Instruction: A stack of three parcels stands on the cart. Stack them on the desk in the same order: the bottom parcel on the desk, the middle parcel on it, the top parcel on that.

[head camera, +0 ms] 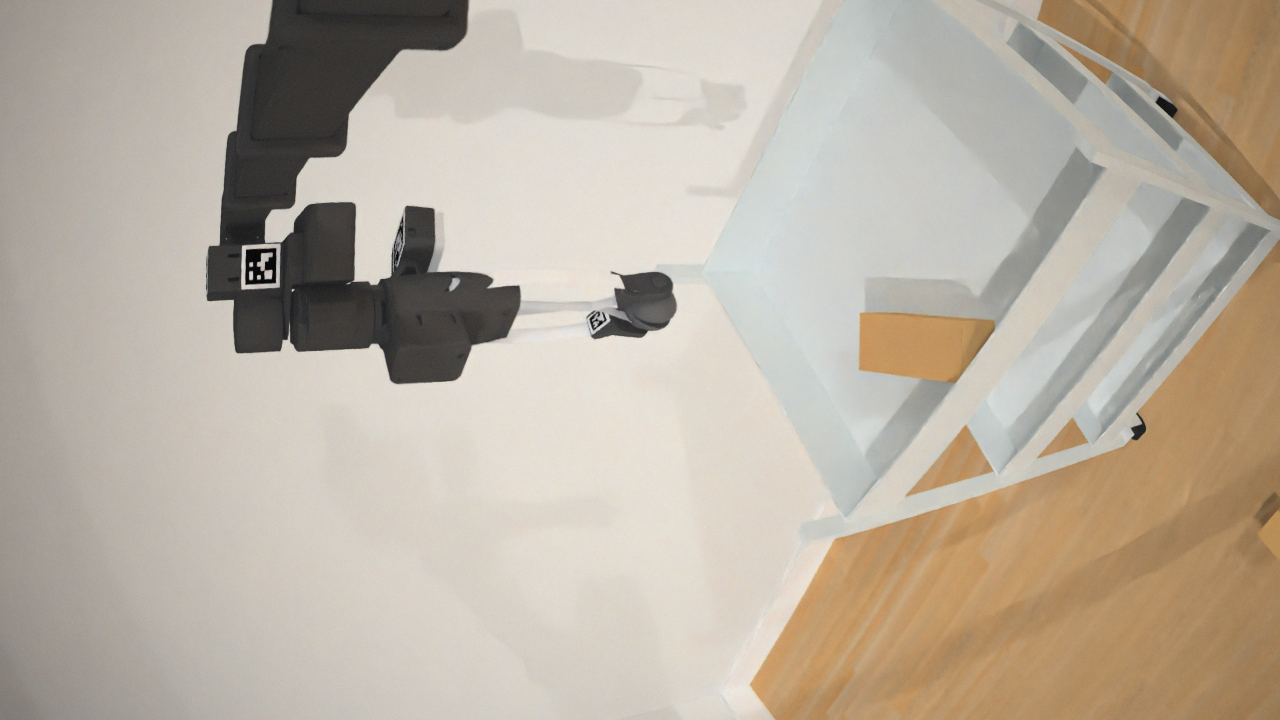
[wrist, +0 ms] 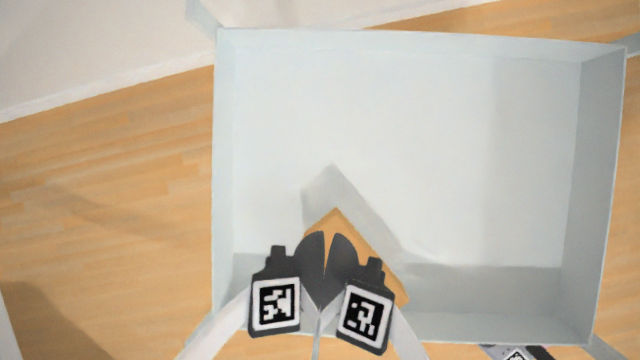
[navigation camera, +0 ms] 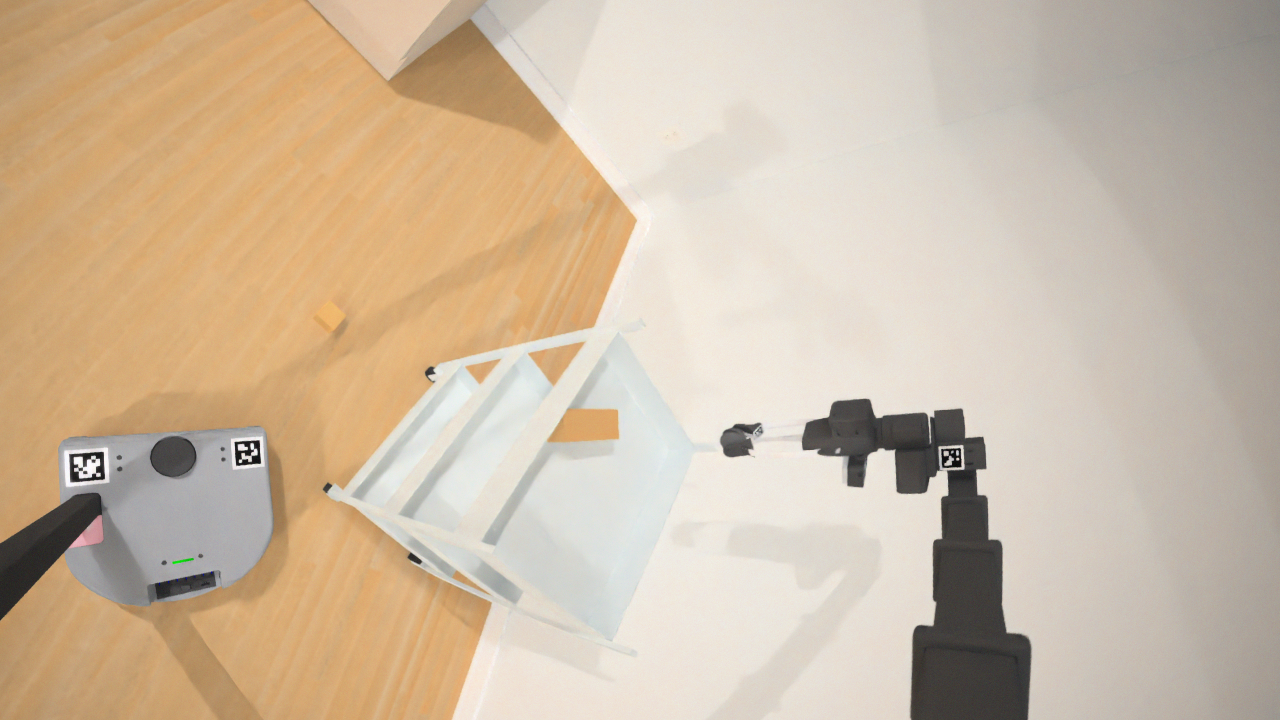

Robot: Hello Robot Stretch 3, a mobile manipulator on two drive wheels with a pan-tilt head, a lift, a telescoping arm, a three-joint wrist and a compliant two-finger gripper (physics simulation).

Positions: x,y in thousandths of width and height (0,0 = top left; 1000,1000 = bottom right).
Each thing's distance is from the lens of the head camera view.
my gripper (head camera: 525,423): 71 cm
white cart (head camera: 721,230): 84 cm
